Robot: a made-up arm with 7 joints. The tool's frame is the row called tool.
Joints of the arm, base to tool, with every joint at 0 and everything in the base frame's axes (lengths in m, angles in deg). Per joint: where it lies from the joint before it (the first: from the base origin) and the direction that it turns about. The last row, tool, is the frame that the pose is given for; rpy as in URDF.
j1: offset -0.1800 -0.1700 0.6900 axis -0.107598 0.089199 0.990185
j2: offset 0.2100 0.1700 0.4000 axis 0 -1 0
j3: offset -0.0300 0.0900 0.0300 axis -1 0 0
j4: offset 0.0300 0.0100 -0.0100 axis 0 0 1
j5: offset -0.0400 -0.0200 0.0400 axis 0 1 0
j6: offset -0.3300 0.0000 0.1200 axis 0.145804 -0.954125 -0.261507
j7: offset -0.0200 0.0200 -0.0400 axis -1 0 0
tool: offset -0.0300 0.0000 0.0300 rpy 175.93 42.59 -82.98
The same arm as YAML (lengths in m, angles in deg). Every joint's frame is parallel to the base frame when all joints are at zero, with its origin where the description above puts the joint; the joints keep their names.
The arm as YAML. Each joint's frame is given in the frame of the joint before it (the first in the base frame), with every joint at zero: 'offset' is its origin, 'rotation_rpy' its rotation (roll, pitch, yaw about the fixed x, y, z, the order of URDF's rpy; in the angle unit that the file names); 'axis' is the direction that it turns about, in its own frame. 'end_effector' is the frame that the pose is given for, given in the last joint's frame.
length_unit: m
angle_unit: deg
chain:
  - id: j1
    offset: [-0.18, -0.17, 0.69]
    rotation_rpy: [0.0, 0.0, 0.0]
    axis: [-0.107598, 0.089199, 0.990185]
  - id: j2
    offset: [0.21, 0.17, 0.4]
    rotation_rpy: [0.0, 0.0, 0.0]
    axis: [0.0, -1.0, 0.0]
  - id: j3
    offset: [-0.03, 0.09, 0.03]
    rotation_rpy: [0.0, 0.0, 0.0]
    axis: [-1.0, 0.0, 0.0]
  - id: j4
    offset: [0.03, 0.01, -0.01]
    rotation_rpy: [0.0, 0.0, 0.0]
    axis: [0.0, 0.0, 1.0]
  - id: j5
    offset: [-0.04, -0.02, 0.04]
    rotation_rpy: [0.0, 0.0, 0.0]
    axis: [0.0, 1.0, 0.0]
  - id: j6
    offset: [-0.33, 0.0, 0.12]
    rotation_rpy: [0.0, 0.0, 0.0]
    axis: [0.145804, -0.954125, -0.261507]
  - id: j7
    offset: [-0.02, 0.02, -0.04]
    rotation_rpy: [0.0, 0.0, 0.0]
    axis: [-1.0, 0.0, 0.0]
end_effector:
  offset: [-0.03, 0.0, 0.03]
  rotation_rpy: [175.93, 42.59, -82.98]

